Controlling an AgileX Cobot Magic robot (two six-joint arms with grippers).
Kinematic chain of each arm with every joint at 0, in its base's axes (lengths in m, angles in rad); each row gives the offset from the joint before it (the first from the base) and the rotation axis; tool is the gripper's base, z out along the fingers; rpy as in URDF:
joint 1: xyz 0 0 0.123 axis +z
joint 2: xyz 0 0 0 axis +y
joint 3: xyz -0.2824 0 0.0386 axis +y
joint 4: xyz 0.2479 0 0.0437 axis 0.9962 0 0.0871
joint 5: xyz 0 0 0 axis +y
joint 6: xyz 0.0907 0 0.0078 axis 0.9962 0 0.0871
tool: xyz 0 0 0 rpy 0 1.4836 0
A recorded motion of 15 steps. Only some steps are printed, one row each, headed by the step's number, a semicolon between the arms.
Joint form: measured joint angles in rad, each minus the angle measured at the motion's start. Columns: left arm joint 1, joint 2, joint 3, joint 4, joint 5, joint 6; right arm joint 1, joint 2, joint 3, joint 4, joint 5, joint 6.
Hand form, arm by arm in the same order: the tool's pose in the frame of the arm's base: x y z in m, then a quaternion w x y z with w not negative. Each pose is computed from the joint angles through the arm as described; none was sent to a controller.
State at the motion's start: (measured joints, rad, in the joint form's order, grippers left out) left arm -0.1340 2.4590 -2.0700 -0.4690 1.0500 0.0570; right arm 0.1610 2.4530 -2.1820 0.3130 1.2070 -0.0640
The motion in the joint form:
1: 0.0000 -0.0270 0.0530 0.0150 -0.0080 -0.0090; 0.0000 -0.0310 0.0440 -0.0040 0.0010 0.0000
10: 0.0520 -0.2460 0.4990 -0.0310 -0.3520 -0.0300; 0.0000 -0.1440 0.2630 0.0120 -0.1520 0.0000
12: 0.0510 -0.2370 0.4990 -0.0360 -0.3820 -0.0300; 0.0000 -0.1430 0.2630 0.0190 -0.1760 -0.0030
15: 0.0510 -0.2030 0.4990 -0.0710 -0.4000 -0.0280; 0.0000 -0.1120 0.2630 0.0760 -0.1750 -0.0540
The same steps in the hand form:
1: 0.4953 -0.1016 0.1361 0.08886 -0.00499 0.97391 -0.20874; 0.4931 0.1063 0.1667 0.07465 -0.06832 0.98323 0.15170
10: 0.4531 -0.0654 0.1322 0.14821 -0.10962 0.96409 -0.19116; 0.4745 0.1027 0.1670 0.09758 -0.04618 0.98226 0.15333
12: 0.4556 -0.0653 0.1288 0.15808 -0.11449 0.96216 -0.19012; 0.4767 0.1032 0.1671 0.10889 -0.04420 0.98073 0.15604
15: 0.4575 -0.0665 0.1144 0.14969 -0.13009 0.96002 -0.19758; 0.4775 0.1076 0.1535 0.09611 -0.05475 0.97793 0.17724

